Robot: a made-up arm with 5 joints.
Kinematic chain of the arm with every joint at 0, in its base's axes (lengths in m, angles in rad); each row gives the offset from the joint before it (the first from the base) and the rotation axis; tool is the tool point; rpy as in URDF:
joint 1: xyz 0 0 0.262 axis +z
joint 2: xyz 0 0 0 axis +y
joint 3: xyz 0.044 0 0.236 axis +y
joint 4: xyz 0.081 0 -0.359 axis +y
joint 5: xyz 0.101 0 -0.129 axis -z
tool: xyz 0 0 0 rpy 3.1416 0 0
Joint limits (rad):
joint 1: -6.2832..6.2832
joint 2: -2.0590..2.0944
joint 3: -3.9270..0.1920
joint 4: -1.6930..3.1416
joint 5: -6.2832..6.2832
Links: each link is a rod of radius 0.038 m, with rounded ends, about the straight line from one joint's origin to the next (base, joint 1, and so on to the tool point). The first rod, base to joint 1, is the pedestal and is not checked.
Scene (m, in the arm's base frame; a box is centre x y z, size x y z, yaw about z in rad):
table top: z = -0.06
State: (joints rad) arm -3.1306 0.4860 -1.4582 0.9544 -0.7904
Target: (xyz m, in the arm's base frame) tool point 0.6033 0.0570 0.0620
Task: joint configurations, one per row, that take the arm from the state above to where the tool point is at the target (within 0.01 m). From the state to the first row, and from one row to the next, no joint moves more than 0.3 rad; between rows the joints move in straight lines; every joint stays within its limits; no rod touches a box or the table.
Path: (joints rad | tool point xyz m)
1: -3.1214 0.3002 -1.7246 0.8490 -0.7904 | -0.6336 -0.0128 0.4489
2: -3.1121 0.1145 -1.9909 0.7435 -0.7904 | -0.5481 -0.0162 0.7135
3: -3.1029 -0.0713 -2.2573 0.6381 -0.7904 | -0.3479 -0.0135 0.9218
4: -3.0936 -0.2570 -2.5237 0.5326 -0.7904 | -0.0707 -0.0034 1.0255
5: -3.0844 -0.4428 -2.7900 0.4272 -0.7904 | 0.2272 0.0130 0.9993
6: -3.0751 -0.6286 -3.0564 0.3218 -0.7904 | 0.4839 0.0322 0.8478
7: -3.0659 -0.8143 -3.3228 0.2163 -0.7904 | 0.6474 0.0491 0.6042
8: -3.0566 -1.0001 -3.5892 0.1109 -0.7904 | 0.6875 0.0586 0.3219
9: -3.0474 -1.1858 -3.8555 0.0055 -0.7904 | 0.6033 0.0570 0.0620

